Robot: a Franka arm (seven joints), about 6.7 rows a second.
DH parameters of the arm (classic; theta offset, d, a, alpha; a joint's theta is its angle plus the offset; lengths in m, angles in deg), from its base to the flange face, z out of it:
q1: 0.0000 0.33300 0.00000 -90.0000
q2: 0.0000 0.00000 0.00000 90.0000
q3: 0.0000 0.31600 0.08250 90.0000
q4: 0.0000 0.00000 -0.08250 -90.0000
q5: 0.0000 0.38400 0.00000 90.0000
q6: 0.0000 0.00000 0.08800 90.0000
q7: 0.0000 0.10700 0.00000 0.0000
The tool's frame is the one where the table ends.
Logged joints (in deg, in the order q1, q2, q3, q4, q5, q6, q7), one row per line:
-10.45, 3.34, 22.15, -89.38, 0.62, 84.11, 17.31
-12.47, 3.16, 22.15, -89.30, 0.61, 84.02, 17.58
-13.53, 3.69, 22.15, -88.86, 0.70, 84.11, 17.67
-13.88, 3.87, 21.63, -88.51, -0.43, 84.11, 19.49
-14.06, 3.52, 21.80, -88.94, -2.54, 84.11, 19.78
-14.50, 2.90, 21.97, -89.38, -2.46, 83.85, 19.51
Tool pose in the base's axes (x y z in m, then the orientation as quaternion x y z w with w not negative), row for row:
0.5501, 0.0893, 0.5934, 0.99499, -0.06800, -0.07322, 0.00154
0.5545, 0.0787, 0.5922, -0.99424, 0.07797, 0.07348, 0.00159
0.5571, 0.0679, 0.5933, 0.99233, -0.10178, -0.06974, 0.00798
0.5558, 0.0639, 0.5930, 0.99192, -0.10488, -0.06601, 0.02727
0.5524, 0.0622, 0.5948, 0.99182, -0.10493, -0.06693, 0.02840
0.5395, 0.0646, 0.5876, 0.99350, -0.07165, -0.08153, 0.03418
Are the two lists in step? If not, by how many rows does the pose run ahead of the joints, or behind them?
The pose runs 1 row ahead of the joints: the pose in row i belongs to the joints in row i + 1.
